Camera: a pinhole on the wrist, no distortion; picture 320 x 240 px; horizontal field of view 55.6 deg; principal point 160.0 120.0 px. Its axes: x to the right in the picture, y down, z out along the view. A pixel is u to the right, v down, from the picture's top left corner.
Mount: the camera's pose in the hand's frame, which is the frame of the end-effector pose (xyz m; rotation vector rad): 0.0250 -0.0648 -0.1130 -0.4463 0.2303 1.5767
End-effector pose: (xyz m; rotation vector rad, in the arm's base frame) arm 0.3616 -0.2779 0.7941 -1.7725 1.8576 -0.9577
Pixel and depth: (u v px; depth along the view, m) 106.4 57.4 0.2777
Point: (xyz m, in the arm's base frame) 0.4654 -0.3538 0.6823
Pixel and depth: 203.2 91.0 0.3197
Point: 0.3941 -0.3245 0.6083
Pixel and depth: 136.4 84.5 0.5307
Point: 0.5475 -0.3735 0.4436
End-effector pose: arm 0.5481 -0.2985 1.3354 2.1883 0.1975 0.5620
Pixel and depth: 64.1 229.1 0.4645
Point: 0.5263 -0.5982 1.0685
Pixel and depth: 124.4 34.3 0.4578
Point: 0.7780 -0.5595 1.2464
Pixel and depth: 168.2 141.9 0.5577
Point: 0.6300 -0.7061 1.2375
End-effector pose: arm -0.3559 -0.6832 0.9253 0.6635 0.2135 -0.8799
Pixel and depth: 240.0 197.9 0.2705
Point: -0.3335 -0.6387 1.0809
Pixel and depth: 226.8 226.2 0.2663
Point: -0.3591 -0.6298 1.0830
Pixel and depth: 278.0 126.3 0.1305
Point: -0.3250 -0.6593 0.9260
